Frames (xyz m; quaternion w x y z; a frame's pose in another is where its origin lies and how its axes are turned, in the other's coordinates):
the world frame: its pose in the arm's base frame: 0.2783 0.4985 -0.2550 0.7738 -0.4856 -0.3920 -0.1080
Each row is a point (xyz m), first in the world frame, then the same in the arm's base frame.
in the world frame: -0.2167 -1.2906 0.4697
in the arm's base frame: -0.8096 0.1932 0.5553
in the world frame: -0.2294 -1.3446 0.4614
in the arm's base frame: -0.8435 0.1563 0.5804
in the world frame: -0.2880 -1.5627 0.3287
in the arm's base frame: -0.9356 -0.0773 0.6549
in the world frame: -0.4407 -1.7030 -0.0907
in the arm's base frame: -0.9042 -0.5315 0.5471
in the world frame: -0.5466 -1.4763 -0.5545
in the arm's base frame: -0.6182 -0.8275 0.2181
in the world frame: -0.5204 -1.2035 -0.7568
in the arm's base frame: -0.3496 -0.8533 0.0101
